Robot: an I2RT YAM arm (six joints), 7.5 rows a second.
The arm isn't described. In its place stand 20 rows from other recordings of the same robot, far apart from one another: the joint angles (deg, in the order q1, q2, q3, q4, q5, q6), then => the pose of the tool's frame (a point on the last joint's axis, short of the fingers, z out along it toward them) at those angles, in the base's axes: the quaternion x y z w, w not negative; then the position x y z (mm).
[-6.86, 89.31, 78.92, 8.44, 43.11, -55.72] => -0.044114, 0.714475, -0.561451, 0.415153, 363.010, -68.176, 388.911
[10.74, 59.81, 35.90, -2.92, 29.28, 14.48] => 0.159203, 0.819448, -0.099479, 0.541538, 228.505, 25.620, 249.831
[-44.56, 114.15, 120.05, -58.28, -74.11, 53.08] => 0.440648, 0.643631, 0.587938, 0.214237, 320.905, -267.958, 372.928
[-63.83, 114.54, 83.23, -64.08, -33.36, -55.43] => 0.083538, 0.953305, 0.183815, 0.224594, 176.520, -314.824, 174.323
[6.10, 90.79, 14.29, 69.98, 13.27, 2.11] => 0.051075, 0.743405, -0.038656, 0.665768, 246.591, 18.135, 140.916
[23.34, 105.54, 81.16, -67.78, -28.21, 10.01] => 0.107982, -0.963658, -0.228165, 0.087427, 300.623, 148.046, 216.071
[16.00, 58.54, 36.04, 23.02, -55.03, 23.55] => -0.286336, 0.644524, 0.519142, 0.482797, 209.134, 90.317, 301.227
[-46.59, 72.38, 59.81, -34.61, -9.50, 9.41] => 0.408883, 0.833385, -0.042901, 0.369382, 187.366, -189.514, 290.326
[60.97, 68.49, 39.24, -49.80, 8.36, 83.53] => 0.201014, 0.972252, 0.068508, 0.098114, 95.283, 161.018, 184.520
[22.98, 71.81, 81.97, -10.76, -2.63, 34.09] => 0.052722, 0.708838, 0.350251, 0.609995, 255.039, 109.927, 465.437
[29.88, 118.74, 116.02, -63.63, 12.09, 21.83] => -0.046793, 0.972450, -0.003888, 0.228335, 383.630, 211.820, 293.614
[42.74, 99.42, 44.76, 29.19, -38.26, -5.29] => -0.484931, 0.658541, 0.424354, 0.388701, 239.090, 250.952, 164.949
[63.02, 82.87, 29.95, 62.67, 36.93, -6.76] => -0.151004, 0.639931, 0.161942, 0.735840, 147.813, 243.203, 233.527
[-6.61, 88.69, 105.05, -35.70, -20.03, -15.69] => -0.163845, 0.792922, 0.029077, 0.586160, 332.713, -26.280, 468.429
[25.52, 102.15, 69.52, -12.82, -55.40, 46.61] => -0.023282, 0.837730, 0.545289, 0.018058, 330.610, 190.307, 222.870
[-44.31, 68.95, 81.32, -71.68, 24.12, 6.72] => 0.456122, 0.827275, -0.274121, 0.180075, 137.236, -154.300, 379.399
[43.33, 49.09, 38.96, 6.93, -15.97, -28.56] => -0.499641, 0.526490, 0.187553, 0.661808, 143.782, 149.102, 322.949
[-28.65, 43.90, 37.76, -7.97, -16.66, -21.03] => -0.037039, 0.784477, -0.151909, 0.600123, 166.917, -79.565, 303.656
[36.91, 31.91, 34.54, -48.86, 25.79, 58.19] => 0.248764, 0.873621, 0.128330, 0.398037, 98.253, 54.427, 247.644
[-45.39, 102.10, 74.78, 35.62, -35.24, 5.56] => 0.061423, 0.661269, -0.059418, 0.745265, 311.366, -286.385, 327.378
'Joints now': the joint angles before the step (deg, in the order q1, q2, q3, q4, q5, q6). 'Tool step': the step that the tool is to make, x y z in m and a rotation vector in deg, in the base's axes. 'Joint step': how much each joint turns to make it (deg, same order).
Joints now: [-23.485 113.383 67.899 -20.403 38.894 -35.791]
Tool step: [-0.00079 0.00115 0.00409 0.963 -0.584 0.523]
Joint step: [0.022 -0.808 -0.023 -0.634 -1.223 0.000]
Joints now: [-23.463 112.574 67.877 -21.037 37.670 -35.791]
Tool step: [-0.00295 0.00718 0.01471 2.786 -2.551 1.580]
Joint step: [0.546 -3.124 -0.479 -1.794 -3.672 0.678]
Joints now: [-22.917 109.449 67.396 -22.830 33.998 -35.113]
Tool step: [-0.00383 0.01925 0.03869 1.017 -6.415 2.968]
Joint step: [2.295 -7.280 -0.679 -1.616 -3.257 1.114]
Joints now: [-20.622 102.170 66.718 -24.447 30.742 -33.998]
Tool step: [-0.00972 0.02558 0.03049 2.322 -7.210 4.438]
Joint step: [2.995 -7.649 -2.556 0.283 -4.611 1.421]
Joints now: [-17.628 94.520 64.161 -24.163 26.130 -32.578]
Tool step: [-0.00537 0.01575 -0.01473 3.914 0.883 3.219]
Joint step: [1.946 -0.700 -3.497 0.414 -3.607 1.006]
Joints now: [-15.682 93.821 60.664 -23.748 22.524 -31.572]
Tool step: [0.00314 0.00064 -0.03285 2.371 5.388 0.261]
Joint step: [0.174 4.918 -1.137 0.088 -0.766 0.371]
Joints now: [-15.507 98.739 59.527 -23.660 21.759 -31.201]
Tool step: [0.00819 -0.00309 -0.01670 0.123 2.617 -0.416]
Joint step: [-0.066 4.152 1.312 0.262 0.677 0.066]
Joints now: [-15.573 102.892 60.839 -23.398 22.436 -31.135]
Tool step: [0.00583 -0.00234 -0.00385 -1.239 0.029 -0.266]
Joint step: [0.000 1.595 0.895 1.115 1.202 -0.284]
